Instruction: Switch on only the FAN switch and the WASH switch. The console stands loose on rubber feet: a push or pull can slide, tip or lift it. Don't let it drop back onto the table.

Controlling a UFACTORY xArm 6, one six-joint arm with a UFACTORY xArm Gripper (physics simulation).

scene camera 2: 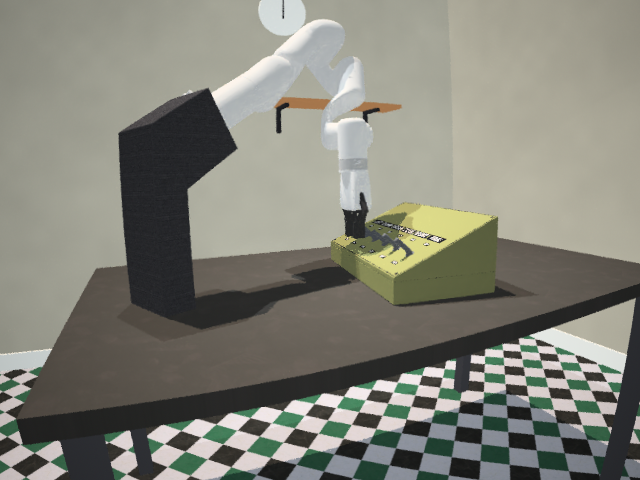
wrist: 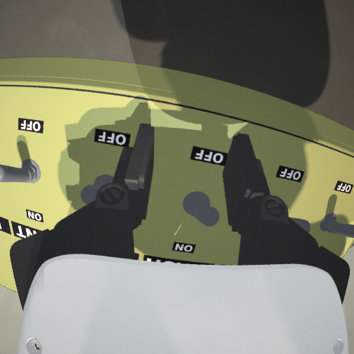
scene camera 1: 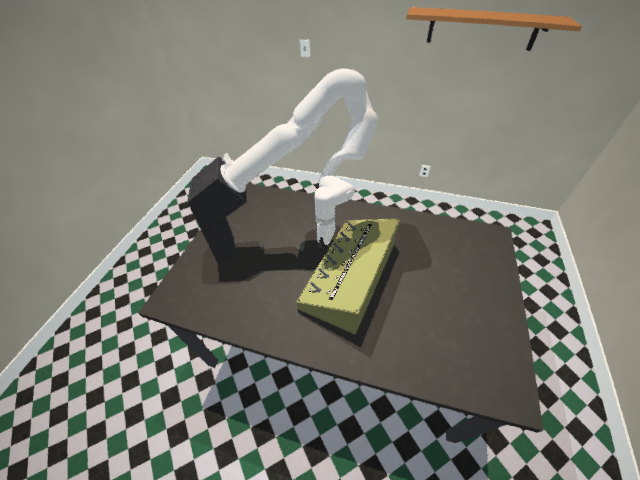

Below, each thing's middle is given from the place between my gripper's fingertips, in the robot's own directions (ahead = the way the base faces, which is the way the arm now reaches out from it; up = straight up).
My gripper is now 130 mm short of the yellow-green console [scene camera 2: 453,253], 20 mm to the right of it and 20 mm above it.
